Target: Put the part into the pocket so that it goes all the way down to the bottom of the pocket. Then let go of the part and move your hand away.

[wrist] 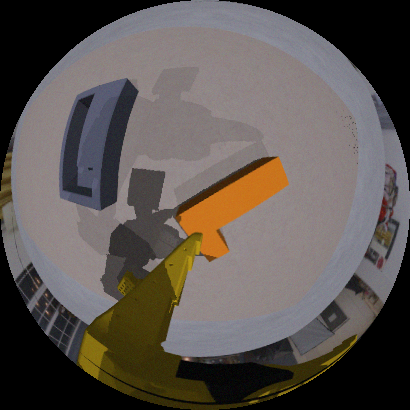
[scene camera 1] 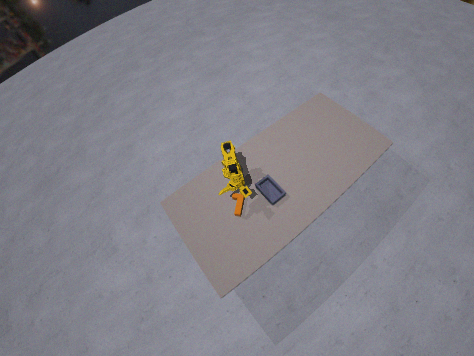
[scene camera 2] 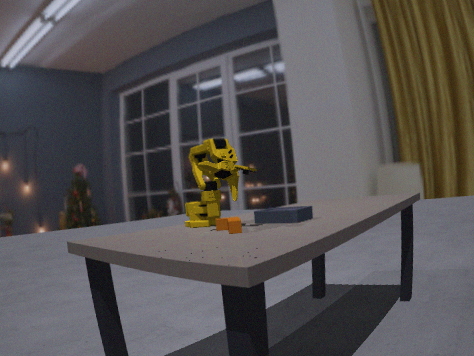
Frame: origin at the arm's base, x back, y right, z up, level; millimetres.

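Seen in the pictures: hand, tool point: (wrist: 201,241) (scene camera 1: 241,194) (scene camera 2: 234,199); arm's base, link origin: (scene camera 2: 209,225).
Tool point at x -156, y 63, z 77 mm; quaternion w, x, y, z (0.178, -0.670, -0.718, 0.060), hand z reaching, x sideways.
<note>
Pixels of each thing's middle, then the offset from my tool point to it. Level surfaces: height alone.
- orange L-shaped part, body centre: (wrist: 239,207) (scene camera 2: 228,225) (scene camera 1: 236,204) dz -62, dx -5, dy +41 mm
- shallow rectangular tray, body centre: (wrist: 88,141) (scene camera 2: 283,214) (scene camera 1: 270,189) dz -59, dx -54, dy -143 mm
- table, surface height: dz -77 mm
The orange L-shaped part (scene camera 1: 239,205) (scene camera 2: 234,225) (wrist: 235,194), a long bar with a short stub at one end, lies flat on the table in front of the arm. The blue-grey pocket, a shallow rectangular tray (scene camera 1: 280,196) (scene camera 2: 283,215) (wrist: 118,145), stands beside the part, apart from it; its visible floor holds no part. My gripper (scene camera 1: 227,193) (scene camera 2: 218,183) is fully open and empty, above the table near the stub end of the part. In the wrist view the notched fixed jaw (wrist: 160,287) overlaps the stub's edge; contact cannot be told.
The table (scene camera 1: 320,135) (scene camera 2: 150,248) (wrist: 280,90) carries the arm, the part and the tray. The arm's base (scene camera 2: 201,215) stands behind the part. Shadows of the arm fall around the part and across the tray.
</note>
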